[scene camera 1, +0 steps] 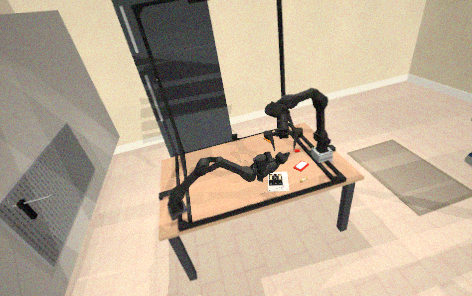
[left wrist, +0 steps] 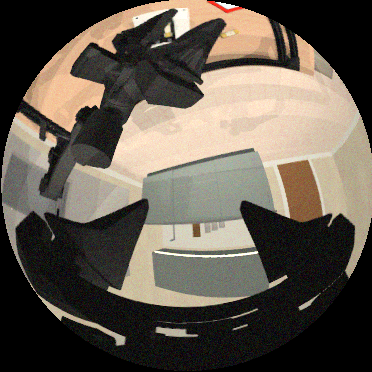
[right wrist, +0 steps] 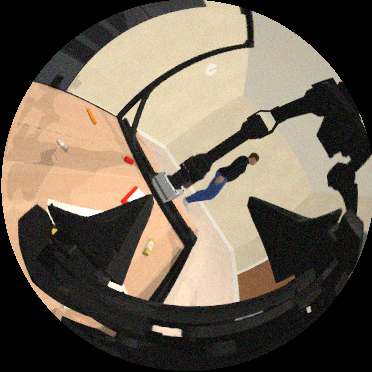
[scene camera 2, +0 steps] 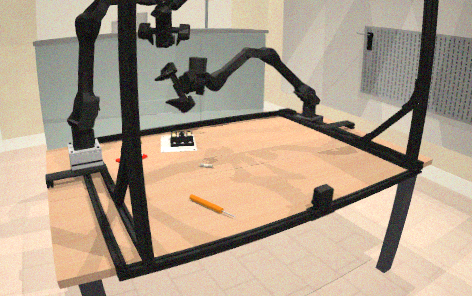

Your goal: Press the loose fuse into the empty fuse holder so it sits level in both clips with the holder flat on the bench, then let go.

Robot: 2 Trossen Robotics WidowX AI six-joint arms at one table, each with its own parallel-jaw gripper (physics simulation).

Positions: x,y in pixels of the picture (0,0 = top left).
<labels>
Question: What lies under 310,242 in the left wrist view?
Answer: My left gripper.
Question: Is my right gripper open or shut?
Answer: Open.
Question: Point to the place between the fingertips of my right gripper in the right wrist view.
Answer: At 201,200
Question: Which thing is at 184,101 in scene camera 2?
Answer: My right gripper.
</labels>
